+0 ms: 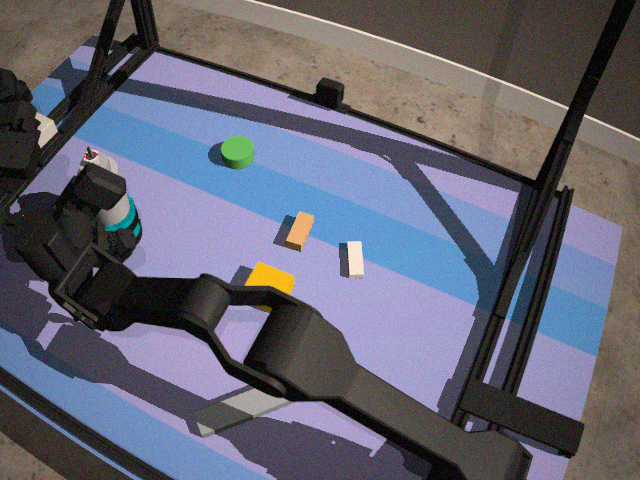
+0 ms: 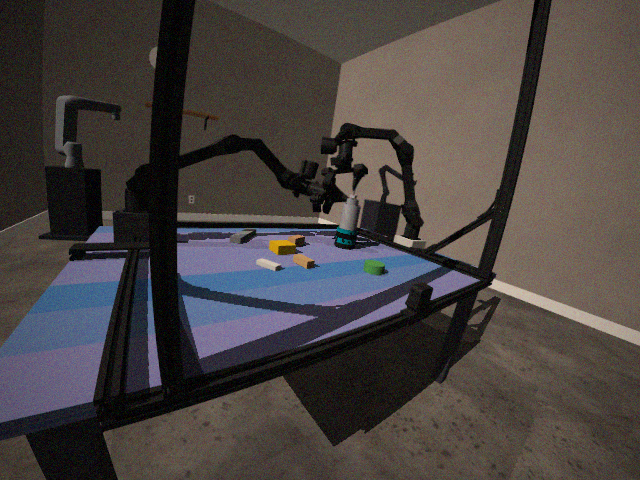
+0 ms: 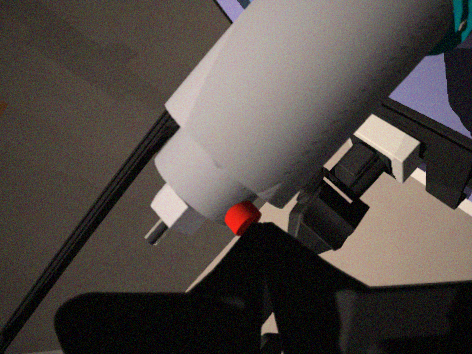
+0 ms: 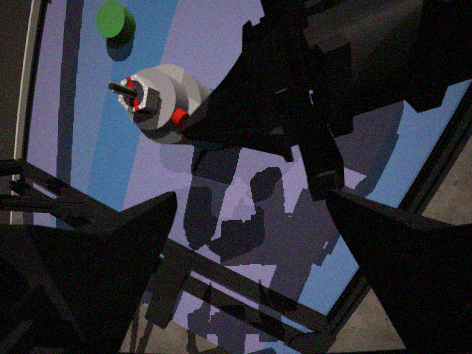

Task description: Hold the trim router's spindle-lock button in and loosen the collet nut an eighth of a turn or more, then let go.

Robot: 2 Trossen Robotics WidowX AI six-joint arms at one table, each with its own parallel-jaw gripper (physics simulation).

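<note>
The trim router stands upright on its teal base at the table's edge. Its collet nut and bit point up. The red spindle-lock button sticks out of the side just below the nut. My left gripper is shut and empty, with its tip touching the red button. My right gripper is open and empty. It hangs above the router, and the nut lies off to one side of its fingers.
On the table lie a green disc, an orange block, a white block, a yellow block and a grey bar. A black frame rings the table.
</note>
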